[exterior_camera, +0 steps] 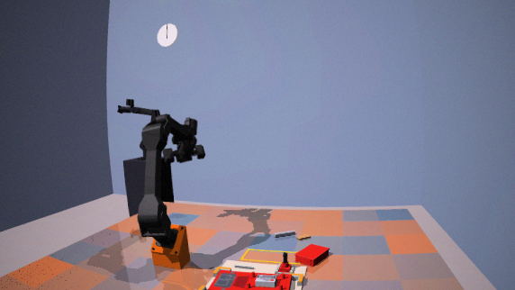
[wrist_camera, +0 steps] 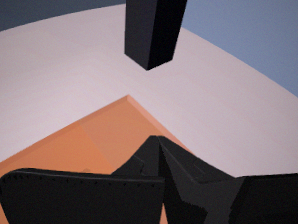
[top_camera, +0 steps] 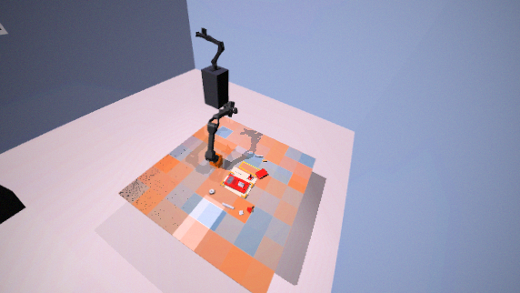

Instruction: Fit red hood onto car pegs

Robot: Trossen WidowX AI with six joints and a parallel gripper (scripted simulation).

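My gripper tip is 630 mm short of the red hood, 330 mm to the left of it and 240 mm above it. Round my gripper tip: white jig (530 mm to the right, 500 mm ahead, 250 mm below).
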